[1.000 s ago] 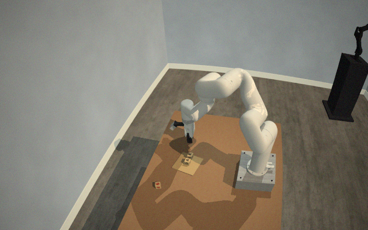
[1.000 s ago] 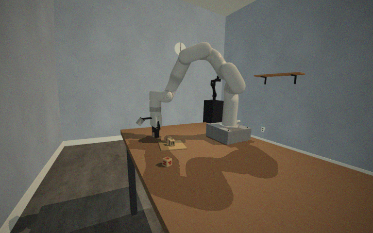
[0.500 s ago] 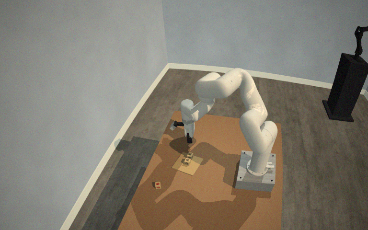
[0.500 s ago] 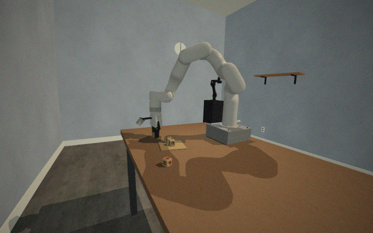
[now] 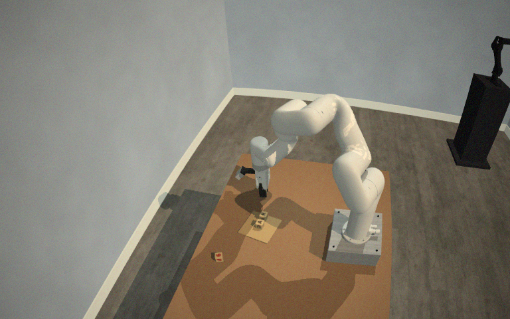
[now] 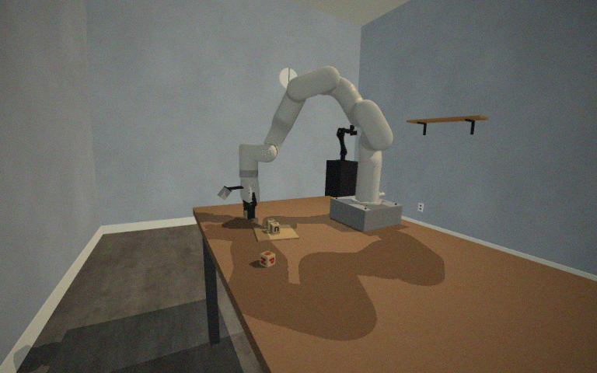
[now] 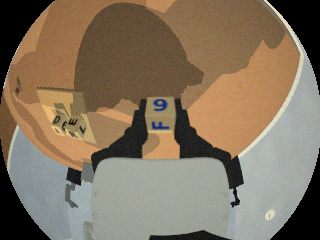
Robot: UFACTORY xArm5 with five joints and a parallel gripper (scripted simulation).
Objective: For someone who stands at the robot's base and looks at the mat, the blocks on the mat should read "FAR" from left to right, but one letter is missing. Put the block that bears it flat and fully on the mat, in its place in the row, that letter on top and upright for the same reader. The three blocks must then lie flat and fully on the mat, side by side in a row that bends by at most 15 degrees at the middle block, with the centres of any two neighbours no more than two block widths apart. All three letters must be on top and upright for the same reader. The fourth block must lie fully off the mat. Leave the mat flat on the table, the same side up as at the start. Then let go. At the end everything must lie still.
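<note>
My hand is 19 cm to the right of the mat, 3 cm past it and 3 cm above it.
</note>
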